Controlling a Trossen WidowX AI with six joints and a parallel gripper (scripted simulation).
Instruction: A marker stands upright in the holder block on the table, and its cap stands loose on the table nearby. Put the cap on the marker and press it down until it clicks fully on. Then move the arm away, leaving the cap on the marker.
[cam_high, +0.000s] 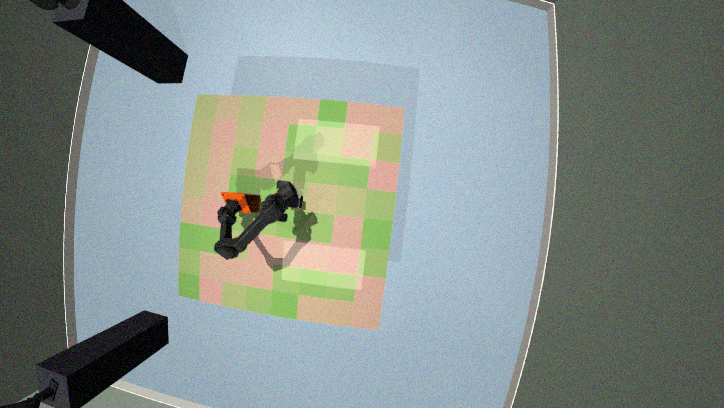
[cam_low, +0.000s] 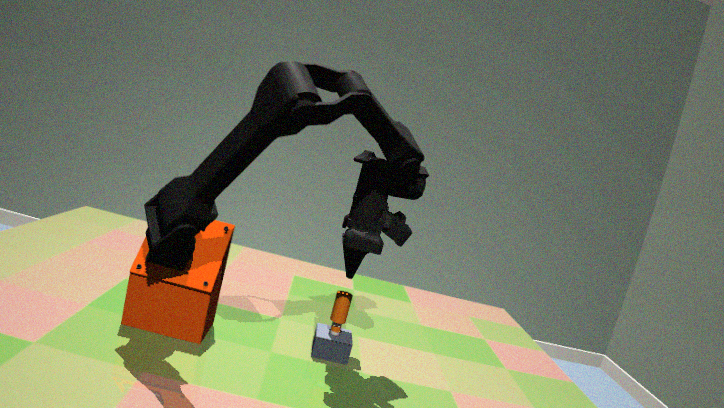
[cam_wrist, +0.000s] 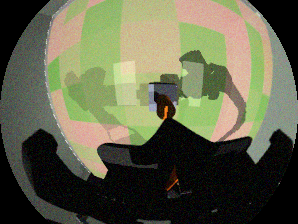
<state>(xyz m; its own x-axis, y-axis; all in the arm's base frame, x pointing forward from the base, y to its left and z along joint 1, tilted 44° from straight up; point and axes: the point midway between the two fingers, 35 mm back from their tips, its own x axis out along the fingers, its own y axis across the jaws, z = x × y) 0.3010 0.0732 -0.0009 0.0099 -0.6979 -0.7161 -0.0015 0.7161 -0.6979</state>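
Right now my gripper tip is 60 mm above the marker cap. The rest, counted from my gripper tip: holder block: 130 mm below.
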